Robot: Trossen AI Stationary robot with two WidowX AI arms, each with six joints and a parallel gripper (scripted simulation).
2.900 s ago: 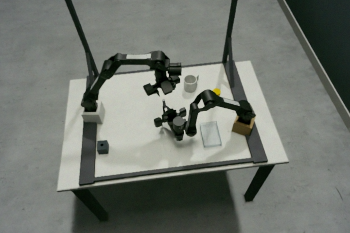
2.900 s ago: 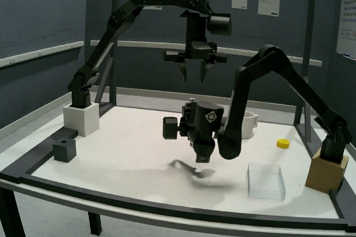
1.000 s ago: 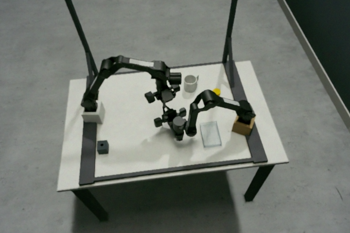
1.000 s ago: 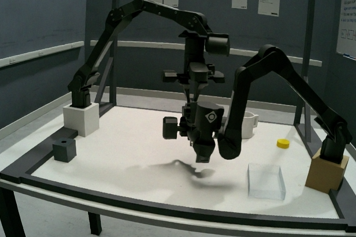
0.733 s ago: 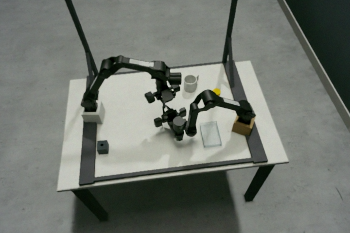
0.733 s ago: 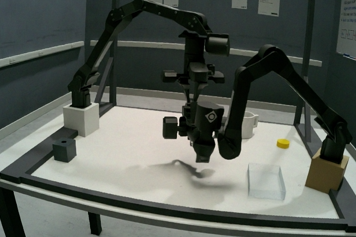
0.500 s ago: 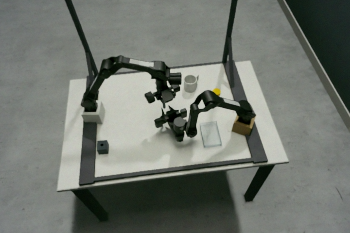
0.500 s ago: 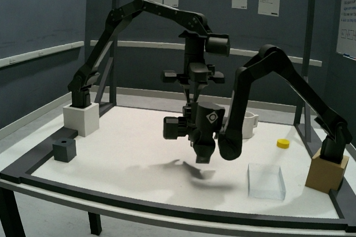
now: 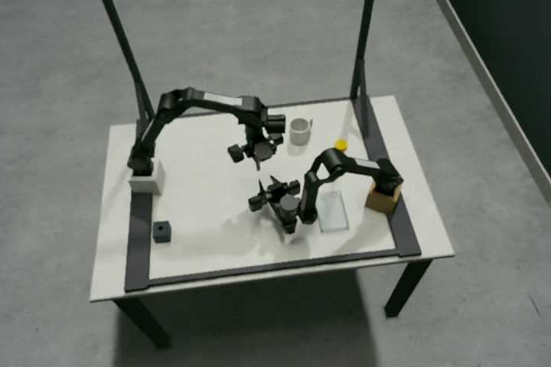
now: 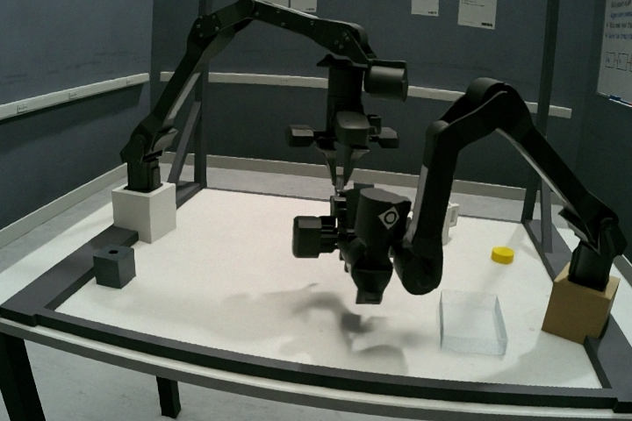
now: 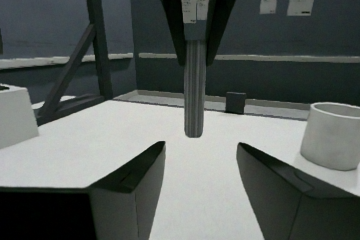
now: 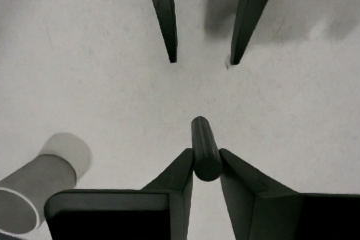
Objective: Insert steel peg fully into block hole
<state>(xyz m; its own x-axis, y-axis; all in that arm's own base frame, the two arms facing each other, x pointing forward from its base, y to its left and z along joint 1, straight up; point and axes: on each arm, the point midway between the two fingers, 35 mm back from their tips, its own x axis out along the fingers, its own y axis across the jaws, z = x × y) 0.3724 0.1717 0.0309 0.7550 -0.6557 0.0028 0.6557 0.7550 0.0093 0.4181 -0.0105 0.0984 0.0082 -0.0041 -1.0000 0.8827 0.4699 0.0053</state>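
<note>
My right hand is 50 mm above the steel peg. The rest, counted from my right hand: white mug 250 mm behind, 160 mm below, 130 mm to the left; then clear box 270 mm to the left, 190 mm below, 100 mm ahead; then dark block 310 mm to the right, 240 mm ahead, 160 mm below.
</note>
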